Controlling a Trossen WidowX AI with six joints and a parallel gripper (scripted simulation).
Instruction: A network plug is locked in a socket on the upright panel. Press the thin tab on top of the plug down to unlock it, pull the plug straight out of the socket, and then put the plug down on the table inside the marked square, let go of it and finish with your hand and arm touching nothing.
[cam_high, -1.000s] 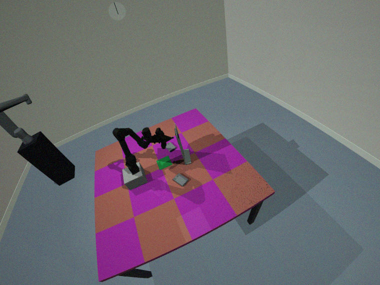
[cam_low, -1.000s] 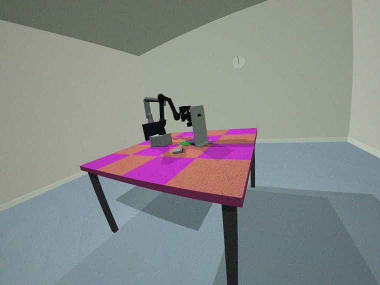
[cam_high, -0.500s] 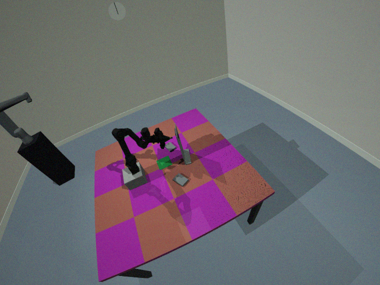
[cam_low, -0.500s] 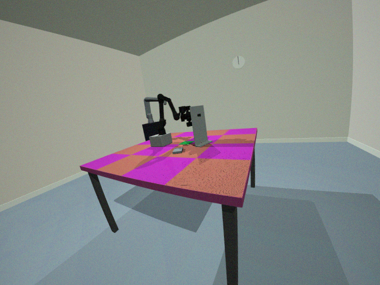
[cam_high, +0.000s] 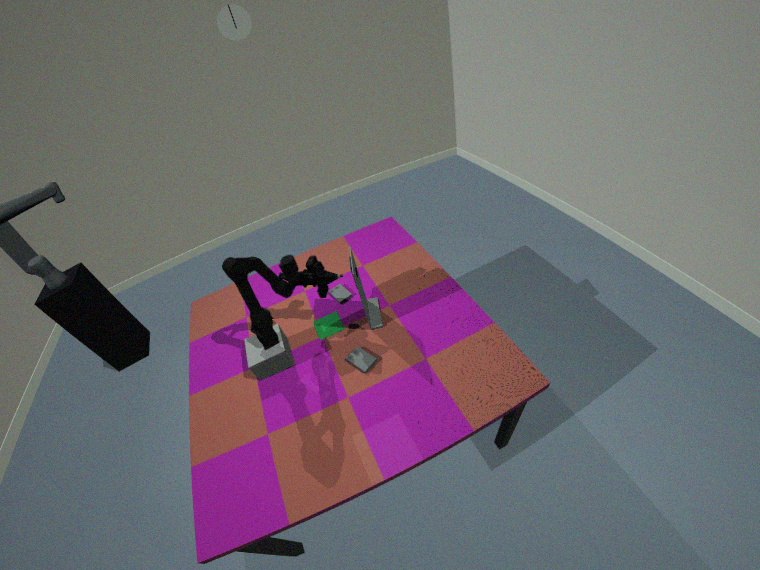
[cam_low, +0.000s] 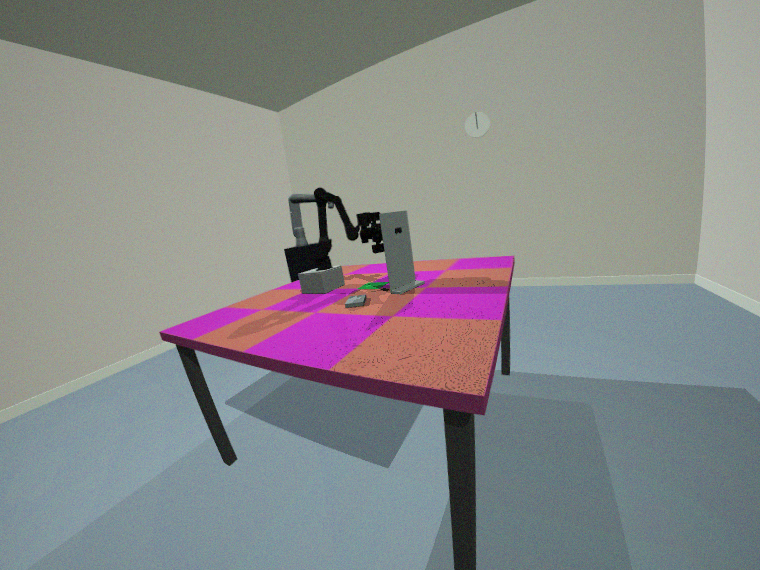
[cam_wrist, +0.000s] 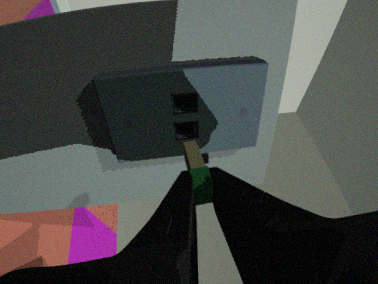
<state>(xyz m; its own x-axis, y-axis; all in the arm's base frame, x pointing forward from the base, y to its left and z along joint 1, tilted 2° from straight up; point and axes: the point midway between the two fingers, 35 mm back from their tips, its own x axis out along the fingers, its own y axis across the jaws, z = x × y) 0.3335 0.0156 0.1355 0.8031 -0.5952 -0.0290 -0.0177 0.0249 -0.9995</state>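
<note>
Now: the upright grey panel 100 mm below my gripper tip, 70 mm ahead of it and 40 mm to the right of it.
</note>
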